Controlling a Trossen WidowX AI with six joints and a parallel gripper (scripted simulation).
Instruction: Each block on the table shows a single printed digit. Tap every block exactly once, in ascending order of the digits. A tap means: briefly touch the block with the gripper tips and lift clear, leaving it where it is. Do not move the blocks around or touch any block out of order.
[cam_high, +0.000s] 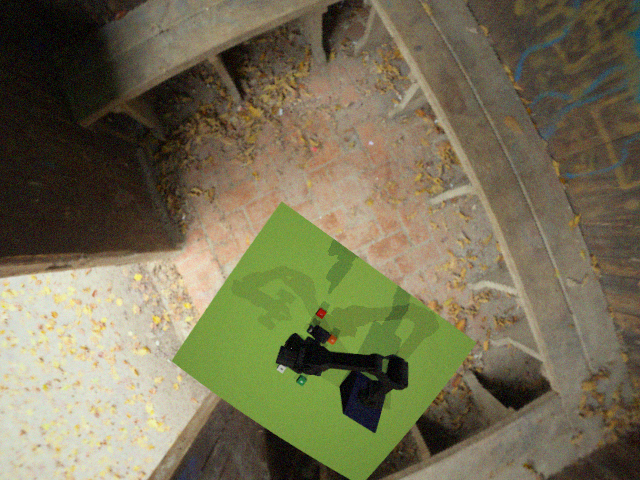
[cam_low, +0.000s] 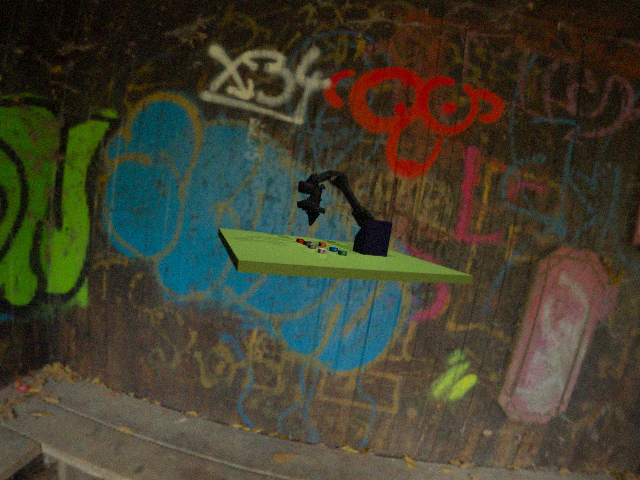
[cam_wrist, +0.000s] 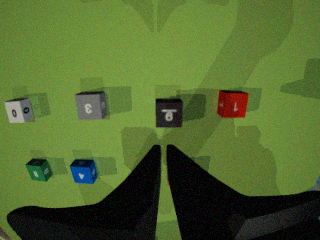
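Right now my gripper tip is 1 cm to the left of the black block and 9 cm above it. The rest, counted from my gripper tip: grey block 1 cm ahead, 9 cm to the left, 9 cm below; red block 10 cm to the right, 9 cm below; orange block 10 cm behind, 2 cm to the right, 9 cm below.
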